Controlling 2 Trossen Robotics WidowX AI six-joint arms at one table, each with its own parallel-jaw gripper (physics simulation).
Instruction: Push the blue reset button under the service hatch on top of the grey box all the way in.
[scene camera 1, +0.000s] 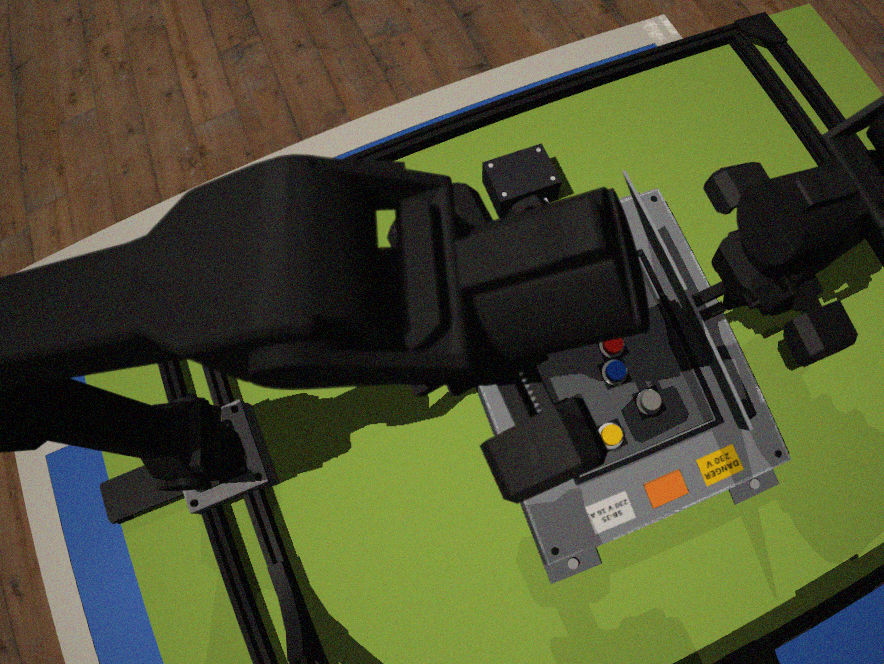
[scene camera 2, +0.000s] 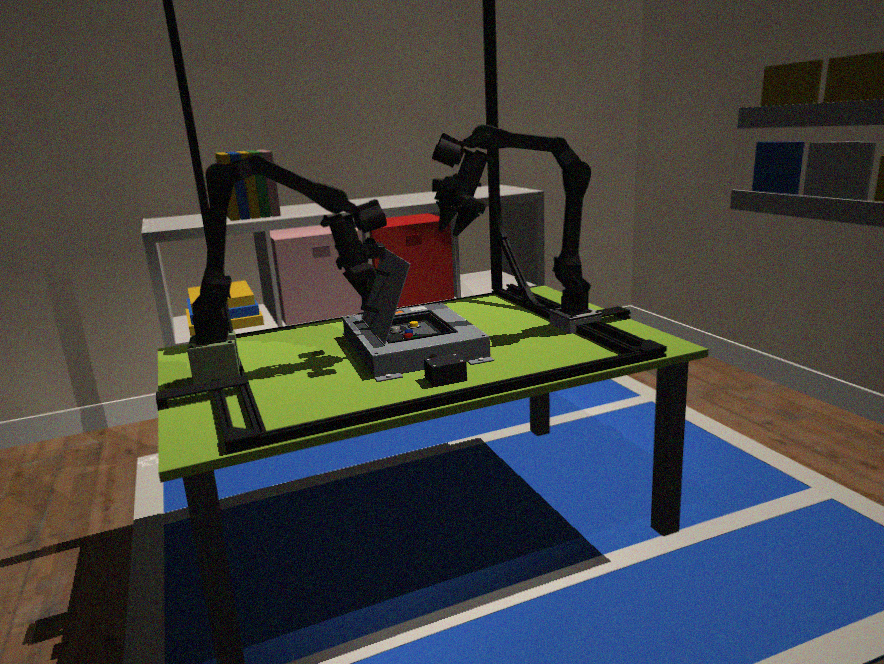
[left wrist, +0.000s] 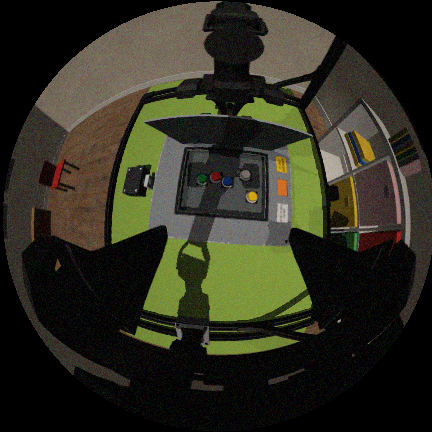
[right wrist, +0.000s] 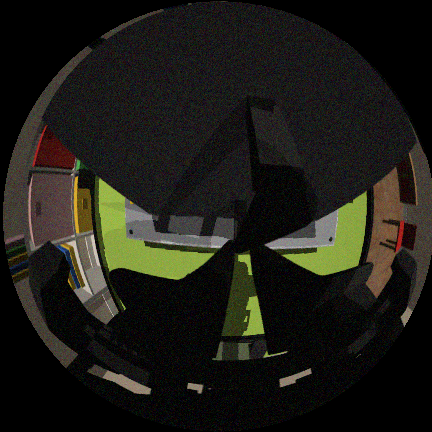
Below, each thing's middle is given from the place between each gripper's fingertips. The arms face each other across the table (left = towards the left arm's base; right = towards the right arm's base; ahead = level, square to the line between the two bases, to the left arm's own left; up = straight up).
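I see the service hatch (scene camera 1: 689, 303), and my left hand is 20 mm short of it, 190 mm to the left of it and 140 mm above it.
My right hand is 4 cm to the right of the service hatch and 1 cm above it. Measured to its middle, the hatch is nearer to my right hand than to my left hand.
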